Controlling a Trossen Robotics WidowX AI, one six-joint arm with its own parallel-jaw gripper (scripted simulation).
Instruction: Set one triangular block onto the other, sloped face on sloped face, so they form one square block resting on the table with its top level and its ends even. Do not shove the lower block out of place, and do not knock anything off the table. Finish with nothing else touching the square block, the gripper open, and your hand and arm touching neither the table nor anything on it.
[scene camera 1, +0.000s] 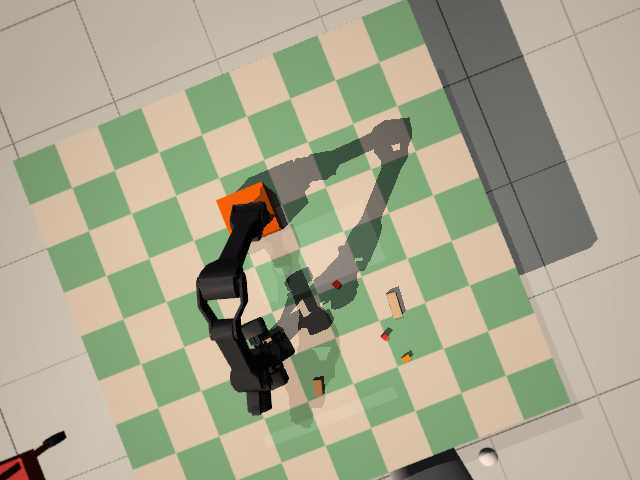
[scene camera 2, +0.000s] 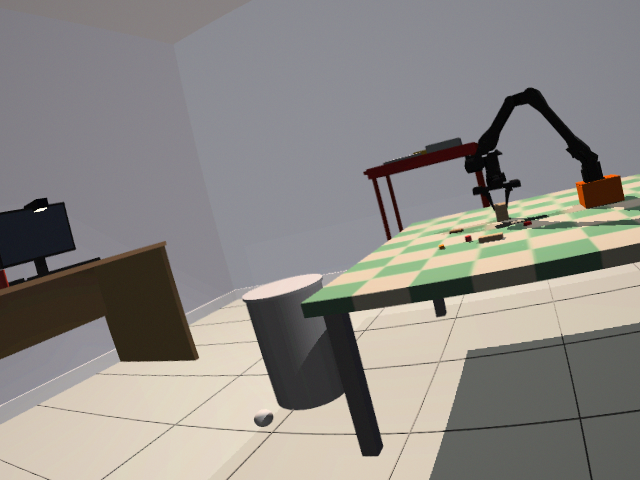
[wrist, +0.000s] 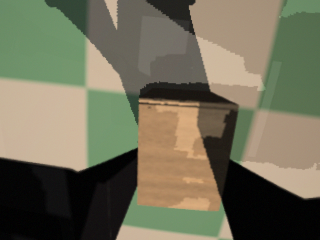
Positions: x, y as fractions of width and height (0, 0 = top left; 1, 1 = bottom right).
Note:
I see my gripper (scene camera 1: 0.42, 0.72), a wooden triangular block (wrist: 0.57, 0.63) and a wooden triangular block (wrist: 0.57, 0.41).
My gripper is seen too in scene camera 2 (scene camera 2: 0.78, 0.44) and in the wrist view (wrist: 0.56, 0.66).

